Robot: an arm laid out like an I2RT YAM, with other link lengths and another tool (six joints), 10 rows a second.
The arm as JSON. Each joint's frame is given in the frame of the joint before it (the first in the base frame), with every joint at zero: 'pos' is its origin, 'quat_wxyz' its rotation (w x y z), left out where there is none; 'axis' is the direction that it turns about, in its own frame. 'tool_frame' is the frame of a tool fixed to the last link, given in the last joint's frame.
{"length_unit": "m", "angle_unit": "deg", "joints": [
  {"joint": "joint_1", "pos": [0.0, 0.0, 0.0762], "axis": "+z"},
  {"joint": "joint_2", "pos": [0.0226, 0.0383, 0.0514], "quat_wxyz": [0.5, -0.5, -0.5, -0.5], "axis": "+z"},
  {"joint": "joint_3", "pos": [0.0, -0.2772, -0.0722], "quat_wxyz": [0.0, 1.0, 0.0, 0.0], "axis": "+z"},
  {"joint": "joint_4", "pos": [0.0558, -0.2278, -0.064], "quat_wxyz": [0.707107, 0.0, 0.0, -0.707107], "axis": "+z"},
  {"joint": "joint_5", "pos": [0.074, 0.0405, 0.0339], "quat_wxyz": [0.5, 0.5, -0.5, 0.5], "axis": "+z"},
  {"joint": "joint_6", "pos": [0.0, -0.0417, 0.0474], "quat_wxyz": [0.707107, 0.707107, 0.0, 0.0], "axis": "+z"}
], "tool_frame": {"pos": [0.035, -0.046, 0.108], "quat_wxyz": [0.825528, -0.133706, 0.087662, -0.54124]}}
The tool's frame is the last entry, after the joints.
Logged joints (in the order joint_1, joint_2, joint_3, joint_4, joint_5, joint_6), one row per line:
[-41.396 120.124 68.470 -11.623 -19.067 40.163]
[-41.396 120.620 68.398 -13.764 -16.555 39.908]
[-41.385 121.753 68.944 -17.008 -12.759 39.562]
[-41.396 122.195 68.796 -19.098 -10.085 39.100]
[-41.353 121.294 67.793 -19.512 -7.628 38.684]
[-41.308 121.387 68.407 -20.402 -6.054 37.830]
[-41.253 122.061 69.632 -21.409 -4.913 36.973]
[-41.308 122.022 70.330 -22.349 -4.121 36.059]
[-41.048 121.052 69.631 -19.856 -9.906 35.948]
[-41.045 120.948 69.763 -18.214 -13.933 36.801]
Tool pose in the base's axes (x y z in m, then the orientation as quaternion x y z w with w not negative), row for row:
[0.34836 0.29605 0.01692 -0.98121 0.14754 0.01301 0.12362]
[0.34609 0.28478 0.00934 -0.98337 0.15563 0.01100 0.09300]
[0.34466 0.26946 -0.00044 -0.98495 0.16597 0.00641 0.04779]
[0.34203 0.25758 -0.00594 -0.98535 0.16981 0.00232 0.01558]
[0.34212 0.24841 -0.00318 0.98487 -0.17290 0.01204 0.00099]
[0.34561 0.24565 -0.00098 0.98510 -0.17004 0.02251 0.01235]
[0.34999 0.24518 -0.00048 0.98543 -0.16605 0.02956 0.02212]
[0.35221 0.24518 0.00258 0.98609 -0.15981 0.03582 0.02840]
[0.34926 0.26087 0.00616 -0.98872 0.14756 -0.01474 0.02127]
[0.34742 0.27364 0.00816 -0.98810 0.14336 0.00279 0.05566]
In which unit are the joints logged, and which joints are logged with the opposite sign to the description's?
The joints are logged in degrees. Opposite sign: joint_1.
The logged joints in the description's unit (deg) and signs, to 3 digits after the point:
[41.396 120.124 68.470 -11.623 -19.067 40.163]
[41.396 120.620 68.398 -13.764 -16.555 39.908]
[41.385 121.753 68.944 -17.008 -12.759 39.562]
[41.396 122.195 68.796 -19.098 -10.085 39.100]
[41.353 121.294 67.793 -19.512 -7.628 38.684]
[41.308 121.387 68.407 -20.402 -6.054 37.830]
[41.253 122.061 69.632 -21.409 -4.913 36.973]
[41.308 122.022 70.330 -22.349 -4.121 36.059]
[41.048 121.052 69.631 -19.856 -9.906 35.948]
[41.045 120.948 69.763 -18.214 -13.933 36.801]

